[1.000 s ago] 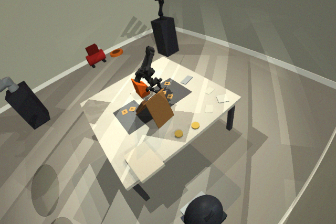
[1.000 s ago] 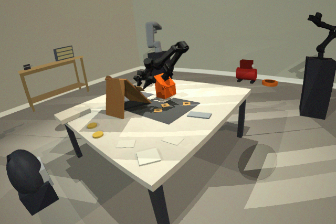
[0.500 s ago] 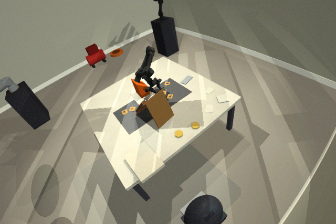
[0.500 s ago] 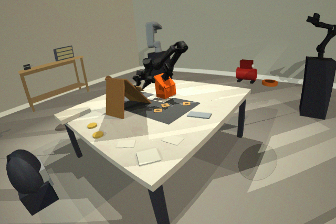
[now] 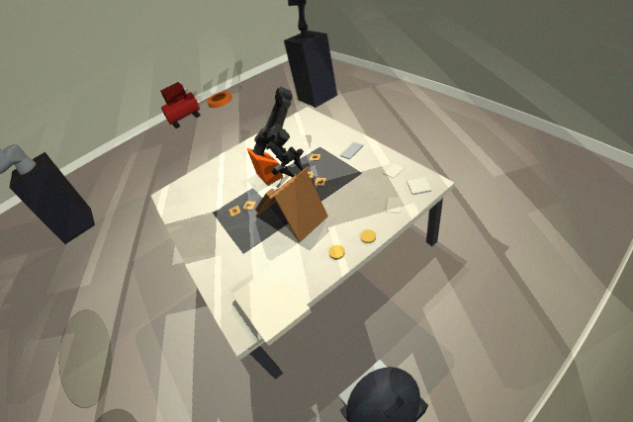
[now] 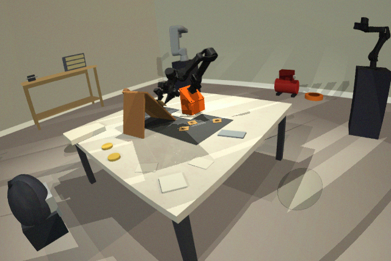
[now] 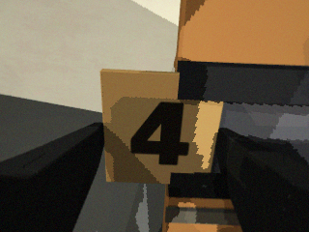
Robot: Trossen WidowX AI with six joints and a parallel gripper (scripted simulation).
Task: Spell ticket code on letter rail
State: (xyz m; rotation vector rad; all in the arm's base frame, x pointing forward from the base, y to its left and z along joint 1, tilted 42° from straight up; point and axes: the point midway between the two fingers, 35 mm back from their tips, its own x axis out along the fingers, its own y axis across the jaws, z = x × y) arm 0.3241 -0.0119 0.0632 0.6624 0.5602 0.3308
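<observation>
My gripper tip is 11 cm to the left of the white ticket, 7 cm above it and 5 cm past it. From my gripper tip the other things lie so: letter tile: right at my gripper tip; grey plate: 44 cm to the left, 16 cm below, 10 cm behind; dark mat: 17 cm below, 15 cm behind, 4 cm to the right.
</observation>
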